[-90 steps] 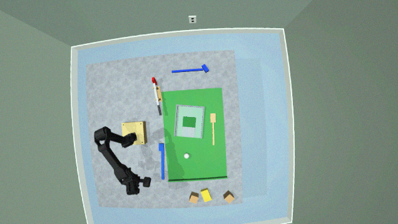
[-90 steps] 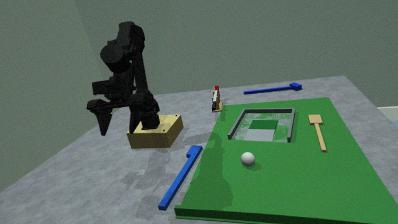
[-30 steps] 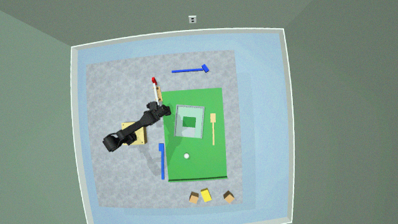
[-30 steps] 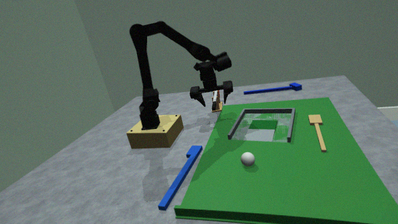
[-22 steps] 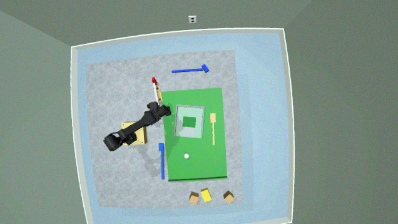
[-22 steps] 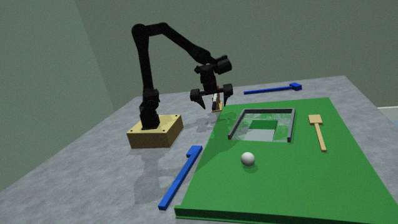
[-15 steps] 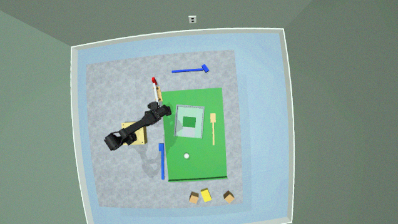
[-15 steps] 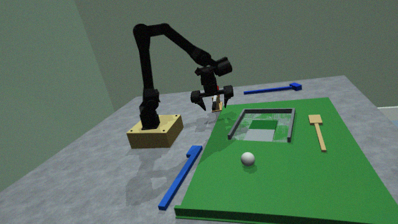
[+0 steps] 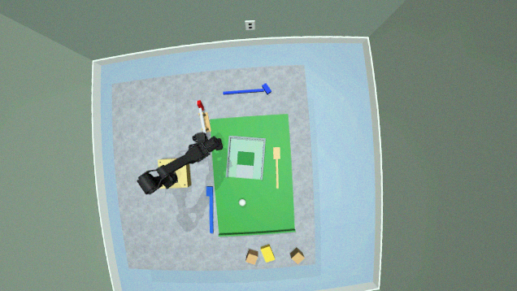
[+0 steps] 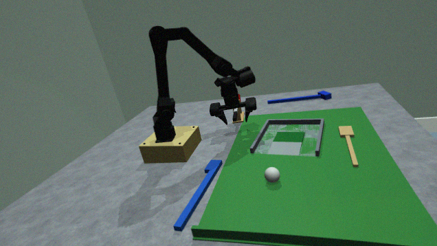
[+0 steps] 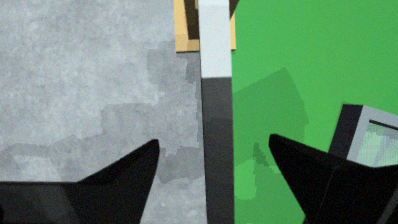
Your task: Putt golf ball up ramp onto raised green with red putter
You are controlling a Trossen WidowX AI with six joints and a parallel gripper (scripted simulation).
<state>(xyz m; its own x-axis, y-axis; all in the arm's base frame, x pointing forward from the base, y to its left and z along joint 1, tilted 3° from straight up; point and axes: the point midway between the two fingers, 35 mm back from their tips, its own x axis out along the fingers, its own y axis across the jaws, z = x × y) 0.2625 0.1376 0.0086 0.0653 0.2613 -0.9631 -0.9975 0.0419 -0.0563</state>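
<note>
Right now my gripper tip is 120 mm to the right of the red putter and 30 mm below it. The rest, counted from my gripper tip: blue putter 300 mm ahead, 250 mm to the left, 20 mm below; white golf ball 390 mm to the right, 100 mm ahead, 10 mm below; wooden stand 130 mm to the left.
</note>
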